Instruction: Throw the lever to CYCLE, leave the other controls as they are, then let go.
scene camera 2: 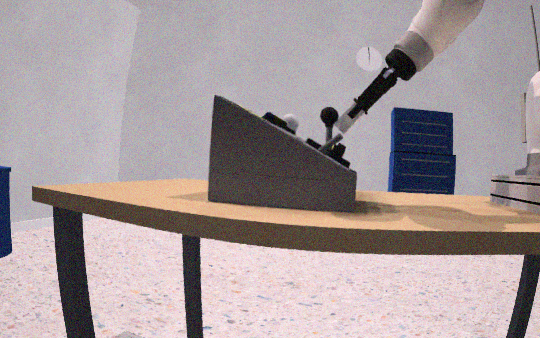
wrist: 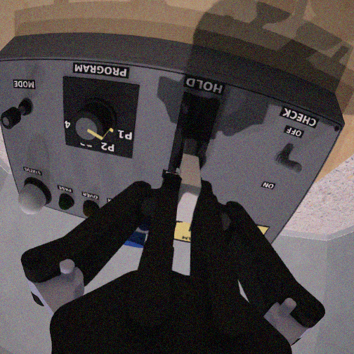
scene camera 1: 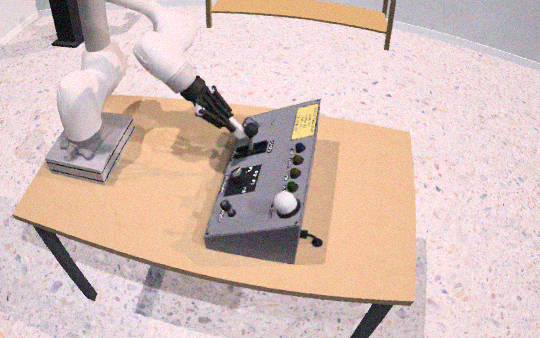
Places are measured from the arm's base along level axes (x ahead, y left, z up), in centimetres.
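Pixels of known places: gripper, fingertip midpoint: [scene camera 2: 338, 129] [scene camera 1: 243, 135]; arm's base at its link origin: [scene camera 1: 87, 138].
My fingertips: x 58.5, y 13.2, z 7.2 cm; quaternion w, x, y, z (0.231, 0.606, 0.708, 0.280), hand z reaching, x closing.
For each thing: its middle in the pictures, then the offset to it from my fingertips. "spot": a spot on its surface instead. Level surfaces: height alone.
- black ball-knob lever at the middle of its body: [scene camera 2: 329, 115] [scene camera 1: 251, 129] dz +2.8, dx +2.1, dy +0.4 cm
- PROGRAM knob at the middle of its body: [scene camera 1: 237, 172] dz -2.8, dx +2.8, dy -11.7 cm
- MODE switch at the middle of its body: [scene camera 1: 229, 210] dz -4.3, dx +5.7, dy -23.4 cm
- white STATUS dome at a spot on its surface: [scene camera 1: 285, 203] spot: dz +5.8, dx +20.6, dy -23.6 cm
- wooden table at its surface level: dz -15.2 cm
The grey control panel [scene camera 1: 272, 200] [scene camera 2: 280, 170] [wrist: 45, 135] has a black ball-knob lever [scene camera 1: 251, 128] [scene camera 2: 329, 116] standing in a dark slot marked HOLD at the end nearest the arm. A label, small and blurred, is at the other end in scene camera 1. The lever looks upright in scene camera 2; in the wrist view its knob is hidden behind the fingers. My gripper [scene camera 1: 240, 131] [scene camera 2: 342, 128] [wrist: 186, 168] is shut and empty. Its pale fingertips are low beside the lever's shaft, on the HOLD side; whether they touch it is unclear.
The panel also holds a CHECK toggle [wrist: 289, 157], a PROGRAM knob [scene camera 1: 238, 173] [wrist: 90, 125], a MODE switch [scene camera 1: 227, 207] [wrist: 16, 115], a white STATUS dome [scene camera 1: 285, 203] [wrist: 33, 198] and several coloured lamps. It stands on a wooden table [scene camera 1: 370, 200] [scene camera 2: 125, 187].
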